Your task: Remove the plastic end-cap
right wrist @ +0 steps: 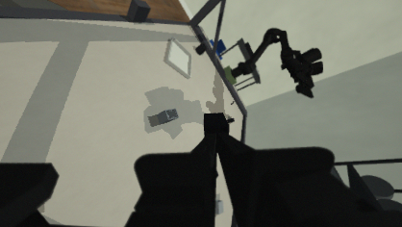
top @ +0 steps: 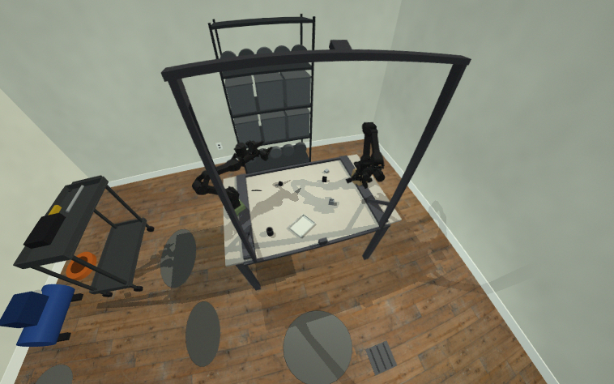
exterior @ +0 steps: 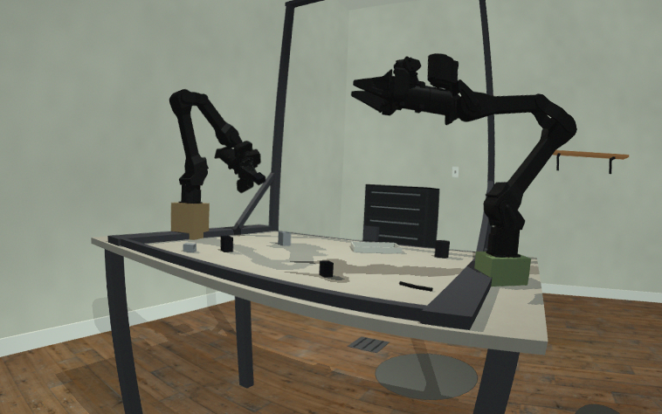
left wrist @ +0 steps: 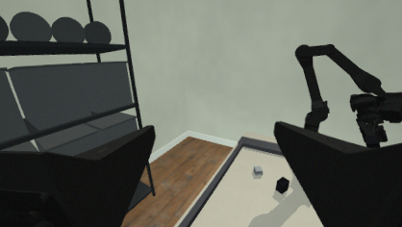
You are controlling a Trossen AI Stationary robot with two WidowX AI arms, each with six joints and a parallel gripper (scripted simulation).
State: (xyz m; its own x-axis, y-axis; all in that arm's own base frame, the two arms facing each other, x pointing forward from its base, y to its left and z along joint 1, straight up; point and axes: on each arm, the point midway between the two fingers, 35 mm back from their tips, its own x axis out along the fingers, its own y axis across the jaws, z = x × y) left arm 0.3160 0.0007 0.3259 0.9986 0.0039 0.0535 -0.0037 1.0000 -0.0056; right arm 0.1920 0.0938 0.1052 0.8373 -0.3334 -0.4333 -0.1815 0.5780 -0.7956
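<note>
The black plastic end-cap lies 3 cm to the left of my right hand and 2 cm below it. From my right hand the other things lie so: metal parts tray: 40 cm to the left, 22 cm below, 12 cm behind.
Right now the black plastic end-cap is 290 mm behind my left hand, 500 mm to the right of it and 180 mm below it. From my left hand the other things lie so: metal parts tray 410 mm behind, 140 mm to the right, 380 mm below.
</note>
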